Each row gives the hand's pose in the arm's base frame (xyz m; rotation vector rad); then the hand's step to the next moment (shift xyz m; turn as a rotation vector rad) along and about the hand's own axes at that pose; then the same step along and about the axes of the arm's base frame.
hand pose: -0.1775 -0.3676 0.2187 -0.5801 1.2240 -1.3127
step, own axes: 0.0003 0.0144 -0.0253 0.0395 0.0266 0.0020
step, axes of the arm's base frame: -0.0170 0.0108 -0.0210 0.0051 -0.0306 -0.0362
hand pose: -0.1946 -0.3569 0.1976 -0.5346 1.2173 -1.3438
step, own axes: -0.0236 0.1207 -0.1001 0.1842 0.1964 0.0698
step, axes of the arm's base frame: -0.0301 0.0828 -0.1319 0.1082 -0.1463 -0.2104
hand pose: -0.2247 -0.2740 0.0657 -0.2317 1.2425 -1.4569
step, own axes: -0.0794 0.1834 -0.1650 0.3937 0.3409 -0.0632
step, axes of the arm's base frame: 0.0171 0.1928 -0.1723 0.0294 -0.2137 -0.4782
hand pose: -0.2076 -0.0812 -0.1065 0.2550 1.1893 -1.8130
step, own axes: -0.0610 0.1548 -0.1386 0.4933 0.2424 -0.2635
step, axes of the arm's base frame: 0.1138 0.1307 -0.1298 -0.1612 -0.0989 -0.5795
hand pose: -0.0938 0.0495 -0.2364 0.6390 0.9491 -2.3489
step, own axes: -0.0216 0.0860 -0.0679 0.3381 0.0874 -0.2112
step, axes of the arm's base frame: 0.0849 0.0028 -0.0725 -0.1523 0.0032 -0.3786
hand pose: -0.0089 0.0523 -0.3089 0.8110 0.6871 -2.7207
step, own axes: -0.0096 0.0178 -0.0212 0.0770 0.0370 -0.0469
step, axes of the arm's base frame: 0.0236 -0.0042 -0.0169 -0.0295 -0.0147 -0.0917
